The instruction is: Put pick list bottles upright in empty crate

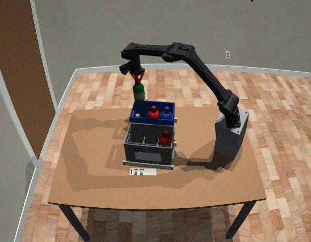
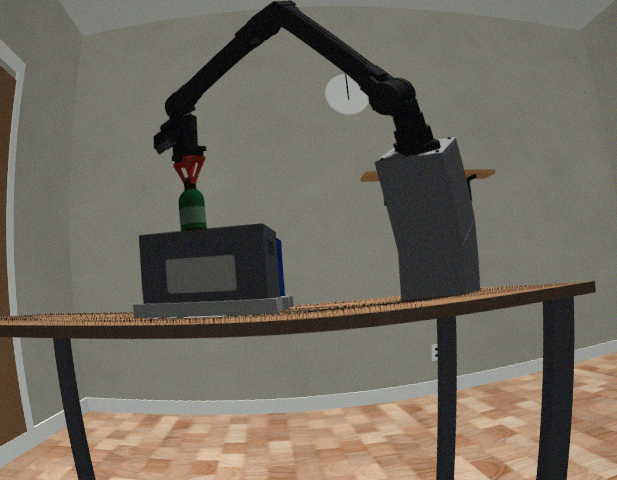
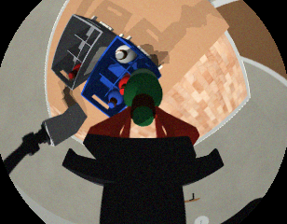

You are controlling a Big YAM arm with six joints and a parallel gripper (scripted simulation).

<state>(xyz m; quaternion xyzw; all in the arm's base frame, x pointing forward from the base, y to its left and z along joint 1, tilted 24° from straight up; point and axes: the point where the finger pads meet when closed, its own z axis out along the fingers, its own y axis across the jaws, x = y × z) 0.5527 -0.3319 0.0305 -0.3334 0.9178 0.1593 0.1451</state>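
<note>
My hand is 60 mm above the green-labelled bottle. The rest, counted from my hand: blue-labelled bottle: 190 mm behind, 30 mm to the left, 270 mm below; red-labelled bottle: 190 mm behind, 260 mm to the left, 270 mm below; grey crate: 100 mm behind, 300 mm to the left, 270 mm below.
</note>
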